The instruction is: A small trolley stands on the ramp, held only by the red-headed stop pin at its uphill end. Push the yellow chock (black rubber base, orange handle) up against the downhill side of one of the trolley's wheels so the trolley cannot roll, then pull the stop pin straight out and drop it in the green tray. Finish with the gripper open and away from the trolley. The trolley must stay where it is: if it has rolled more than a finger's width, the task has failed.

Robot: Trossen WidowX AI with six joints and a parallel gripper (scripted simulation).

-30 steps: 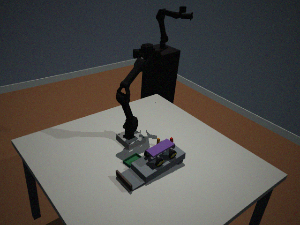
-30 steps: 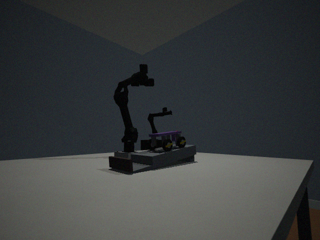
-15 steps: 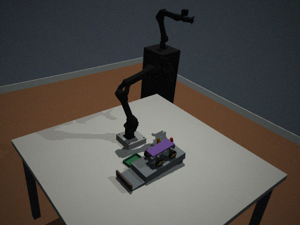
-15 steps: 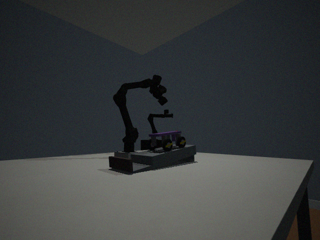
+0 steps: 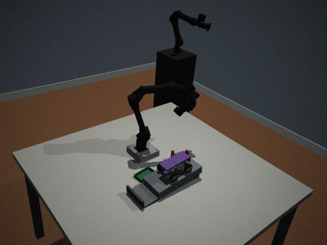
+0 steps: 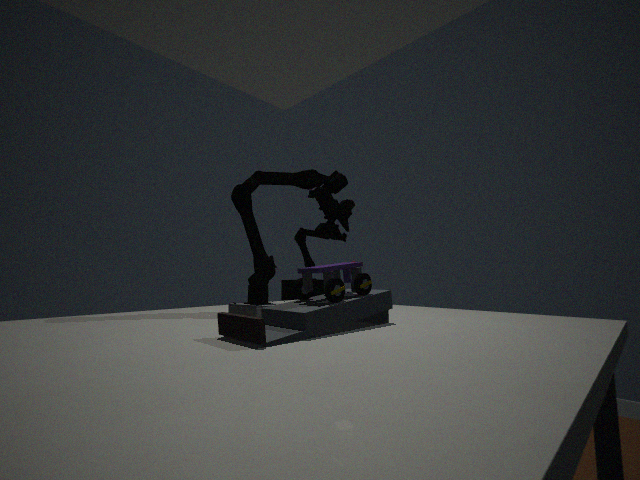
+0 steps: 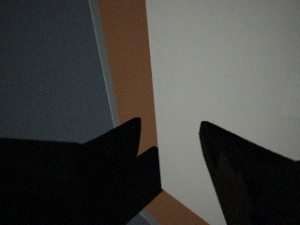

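Now: the yellow chock 8 cm ahead of my gripper tip, 21 cm to the right of it and 26 cm below it. Also, from my gripper tip: trolley: 21 cm ahead, 34 cm to the right, 17 cm below; then grey ramp: 21 cm ahead, 35 cm to the right, 24 cm below; then red-headed stop pin: 20 cm ahead, 23 cm to the right, 15 cm below.
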